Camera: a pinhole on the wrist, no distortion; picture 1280 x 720 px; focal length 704.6 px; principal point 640.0 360.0 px. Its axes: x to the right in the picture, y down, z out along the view. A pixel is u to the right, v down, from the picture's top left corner.
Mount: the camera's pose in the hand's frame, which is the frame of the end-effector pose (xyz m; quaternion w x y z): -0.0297 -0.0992 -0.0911 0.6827 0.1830 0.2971 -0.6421
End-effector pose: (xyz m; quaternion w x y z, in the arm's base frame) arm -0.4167 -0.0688 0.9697 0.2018 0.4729 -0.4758 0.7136
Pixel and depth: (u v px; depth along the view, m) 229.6 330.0 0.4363
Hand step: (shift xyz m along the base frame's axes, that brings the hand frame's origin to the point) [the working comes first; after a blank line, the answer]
In the camera's frame: -0.2541 -0.0186 0.4363

0.3166 -0.2714 0.1522
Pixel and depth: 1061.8 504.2 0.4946
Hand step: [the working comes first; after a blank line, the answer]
In the camera's frame: 0.2961 0.1012 0.4946

0.4294 0.1978 0.4482
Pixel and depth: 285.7 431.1 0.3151
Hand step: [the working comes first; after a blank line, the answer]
In the camera's frame: -0.1584 0.0318 0.3151

0.2196 -0.1412 0.1571
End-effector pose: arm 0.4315 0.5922 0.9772 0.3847 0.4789 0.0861 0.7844
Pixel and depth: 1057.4 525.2 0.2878
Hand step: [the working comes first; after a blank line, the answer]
In the camera's frame: 0.1705 0.0675 0.2878

0.1967 0.3356 -0.1405
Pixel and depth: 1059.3 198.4 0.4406
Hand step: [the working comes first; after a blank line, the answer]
In the camera's frame: 0.2622 -0.1011 0.4406

0.3922 0.3487 -0.2880
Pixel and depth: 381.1 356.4 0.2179
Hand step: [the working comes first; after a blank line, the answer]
In the camera's frame: -0.0801 -0.0011 0.2179

0.1921 0.0961 -0.0180
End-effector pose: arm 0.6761 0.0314 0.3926 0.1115 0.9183 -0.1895 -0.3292
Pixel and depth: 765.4 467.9 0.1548
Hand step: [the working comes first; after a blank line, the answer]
In the camera's frame: 0.0276 0.0237 0.1548

0.0701 0.1858 -0.0863
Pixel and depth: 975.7 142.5 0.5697
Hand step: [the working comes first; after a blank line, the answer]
In the camera's frame: 0.2714 -0.1759 0.5697

-0.0093 0.6496 -0.3100
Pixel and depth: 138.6 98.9 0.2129
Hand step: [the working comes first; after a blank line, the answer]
In the camera's frame: -0.1515 -0.0789 0.2129

-0.1307 0.1294 -0.1361
